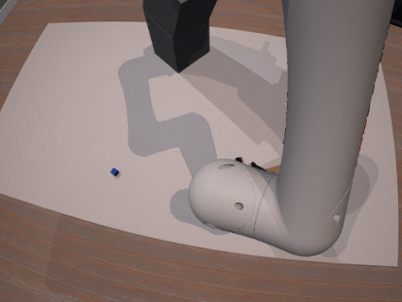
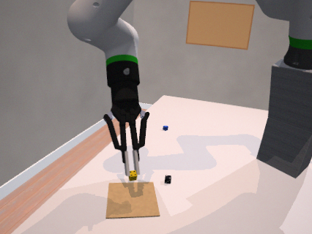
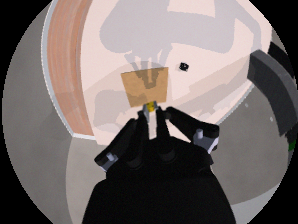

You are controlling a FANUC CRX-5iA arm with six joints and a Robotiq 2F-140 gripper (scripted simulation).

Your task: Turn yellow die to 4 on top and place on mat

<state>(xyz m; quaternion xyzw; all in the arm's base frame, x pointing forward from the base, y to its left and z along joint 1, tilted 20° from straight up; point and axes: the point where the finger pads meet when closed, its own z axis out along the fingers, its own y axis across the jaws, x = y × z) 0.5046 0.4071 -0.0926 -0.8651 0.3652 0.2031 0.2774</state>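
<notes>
My gripper is now 10 mm past the yellow die, 10 mm to the right of it and 30 mm above it. The rest, counted from my hand: black die: 80 mm behind, 110 mm to the right, 100 mm below; then blue die: 60 mm ahead, 500 mm to the right, 100 mm below; then brown mat: 10 mm behind, 10 mm to the left, 110 mm below.
</notes>
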